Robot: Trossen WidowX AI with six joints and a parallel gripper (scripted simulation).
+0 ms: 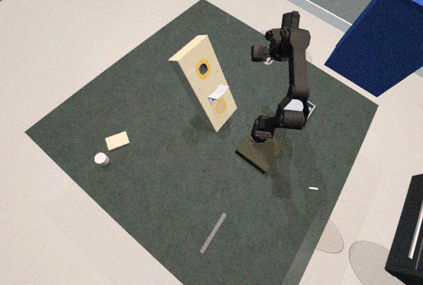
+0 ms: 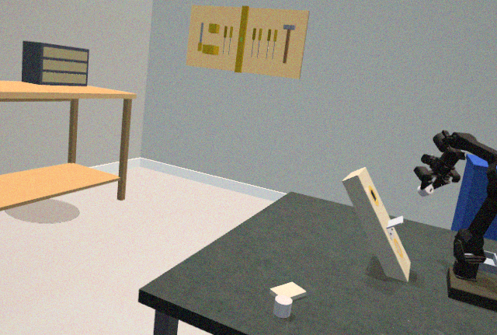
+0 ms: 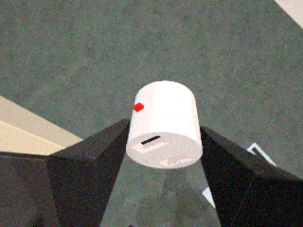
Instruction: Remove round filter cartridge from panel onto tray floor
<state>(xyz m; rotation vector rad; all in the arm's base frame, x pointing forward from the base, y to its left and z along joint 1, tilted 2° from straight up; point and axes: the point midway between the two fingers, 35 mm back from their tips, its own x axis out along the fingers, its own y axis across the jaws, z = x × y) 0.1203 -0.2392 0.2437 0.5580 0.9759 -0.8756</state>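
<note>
My gripper tip is 25 cm past the pale tray, 2 cm to the left of it and 25 cm above it. Also, from my gripper tip: cream service panel (18 cm ahead, 19 cm to the left, 10 cm below); white bracket (12 cm ahead, 20 cm to the left, 12 cm below); round filter cartridge (right at my gripper tip).
</note>
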